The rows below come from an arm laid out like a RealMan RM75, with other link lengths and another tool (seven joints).
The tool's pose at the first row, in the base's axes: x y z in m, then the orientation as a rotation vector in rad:
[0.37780 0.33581 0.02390 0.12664 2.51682 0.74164]
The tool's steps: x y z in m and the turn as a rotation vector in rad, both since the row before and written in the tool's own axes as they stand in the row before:
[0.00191 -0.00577 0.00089 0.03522 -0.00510 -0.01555]
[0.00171 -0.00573 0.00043 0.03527 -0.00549 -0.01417]
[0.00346 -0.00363 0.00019 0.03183 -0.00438 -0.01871]
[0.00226 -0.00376 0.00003 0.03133 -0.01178 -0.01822]
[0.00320 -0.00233 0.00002 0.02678 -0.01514 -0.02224]
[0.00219 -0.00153 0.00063 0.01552 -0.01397 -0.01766]
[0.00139 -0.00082 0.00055 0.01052 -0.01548 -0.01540]
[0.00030 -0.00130 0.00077 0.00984 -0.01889 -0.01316]
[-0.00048 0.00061 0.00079 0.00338 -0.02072 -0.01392]
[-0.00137 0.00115 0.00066 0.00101 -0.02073 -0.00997]
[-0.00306 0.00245 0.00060 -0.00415 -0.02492 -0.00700]
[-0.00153 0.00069 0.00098 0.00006 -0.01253 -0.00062]
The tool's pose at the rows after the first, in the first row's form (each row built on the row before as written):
[0.37689 0.33178 0.01935 0.12089 2.52393 0.69020]
[0.37591 0.32738 0.01540 0.11701 2.52999 0.63912]
[0.37319 0.32496 0.01195 0.10580 2.53469 0.59080]
[0.37143 0.32201 0.00922 0.09705 2.53136 0.54194]
[0.36882 0.32045 0.00669 0.08242 2.52239 0.49684]
[0.36739 0.31959 0.00451 0.06917 2.51141 0.46812]
[0.36658 0.31920 0.00306 0.05726 2.49763 0.44651]
[0.36685 0.31825 0.00188 0.04869 2.48036 0.42635]
[0.36766 0.31899 0.00175 0.03702 2.45968 0.41376]
[0.36906 0.32010 0.00241 0.02932 2.43872 0.40585]
[0.37163 0.32223 0.00456 0.02391 2.41277 0.40510]
[0.37337 0.32297 0.00502 0.02565 2.40040 0.40345]

